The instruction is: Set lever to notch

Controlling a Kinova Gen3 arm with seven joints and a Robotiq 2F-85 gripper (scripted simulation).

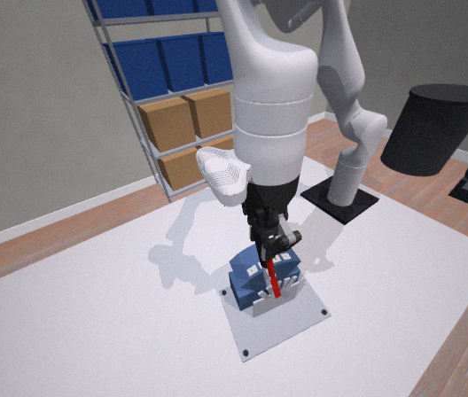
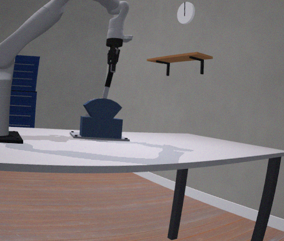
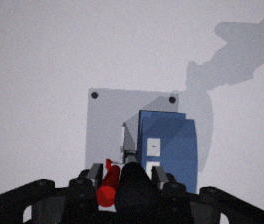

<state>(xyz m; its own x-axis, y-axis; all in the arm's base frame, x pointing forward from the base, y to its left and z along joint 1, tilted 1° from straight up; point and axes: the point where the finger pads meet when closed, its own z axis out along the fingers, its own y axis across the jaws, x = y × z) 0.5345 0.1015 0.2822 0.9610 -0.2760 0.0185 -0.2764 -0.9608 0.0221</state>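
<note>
My hand is 10 mm past the red bar, 20 mm to the right of it and 110 mm above it.
</note>
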